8 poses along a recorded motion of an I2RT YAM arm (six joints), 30 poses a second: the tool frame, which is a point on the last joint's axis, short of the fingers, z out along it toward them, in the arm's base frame.
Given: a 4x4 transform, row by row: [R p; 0 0 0 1], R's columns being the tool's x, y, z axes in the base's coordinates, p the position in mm. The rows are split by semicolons.
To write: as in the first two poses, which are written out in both.
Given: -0.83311 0.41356 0.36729 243.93; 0.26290 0.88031 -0.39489 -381.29; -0.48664 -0.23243 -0.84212 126.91; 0 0 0 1
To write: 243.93 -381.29 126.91; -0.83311 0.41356 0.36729; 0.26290 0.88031 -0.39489; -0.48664 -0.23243 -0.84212
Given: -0.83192 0.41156 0.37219 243.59; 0.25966 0.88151 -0.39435 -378.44; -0.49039 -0.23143 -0.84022 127.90; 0 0 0 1
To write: 243.59 -378.44 127.90; -0.83192 0.41156 0.37219; 0.25966 0.88151 -0.39435; -0.49039 -0.23143 -0.84022
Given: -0.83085 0.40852 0.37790 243.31; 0.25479 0.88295 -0.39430 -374.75; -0.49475 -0.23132 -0.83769 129.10; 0 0 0 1
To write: 243.31 -374.75 129.10; -0.83085 0.40852 0.37790; 0.25479 0.88295 -0.39430; -0.49475 -0.23132 -0.83769
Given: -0.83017 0.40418 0.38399 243.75; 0.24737 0.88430 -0.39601 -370.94; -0.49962 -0.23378 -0.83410 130.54; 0 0 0 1
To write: 243.75 -370.94 130.54; -0.83017 0.40418 0.38399; 0.24737 0.88430 -0.39601; -0.49962 -0.23378 -0.83410
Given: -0.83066 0.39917 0.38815 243.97; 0.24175 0.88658 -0.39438 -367.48; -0.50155 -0.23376 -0.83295 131.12; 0 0 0 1
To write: 243.97 -367.48 131.12; -0.83066 0.39917 0.38815; 0.24175 0.88658 -0.39438; -0.50155 -0.23376 -0.83295
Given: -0.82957 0.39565 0.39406 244.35; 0.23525 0.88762 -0.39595 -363.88; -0.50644 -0.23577 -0.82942 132.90; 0 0 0 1
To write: 244.35 -363.88 132.90; -0.82957 0.39565 0.39406; 0.23525 0.88762 -0.39595; -0.50644 -0.23577 -0.82942
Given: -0.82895 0.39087 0.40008 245.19; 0.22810 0.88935 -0.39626 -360.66; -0.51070 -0.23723 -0.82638 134.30; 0 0 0 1
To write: 245.19 -360.66 134.30; -0.82895 0.39087 0.40008; 0.22810 0.88935 -0.39626; -0.51070 -0.23723 -0.82638
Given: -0.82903 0.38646 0.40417 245.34; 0.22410 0.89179 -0.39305 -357.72; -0.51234 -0.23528 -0.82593 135.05; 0 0 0 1
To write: 245.34 -357.72 135.05; -0.82903 0.38646 0.40417; 0.22410 0.89179 -0.39305; -0.51234 -0.23528 -0.82593
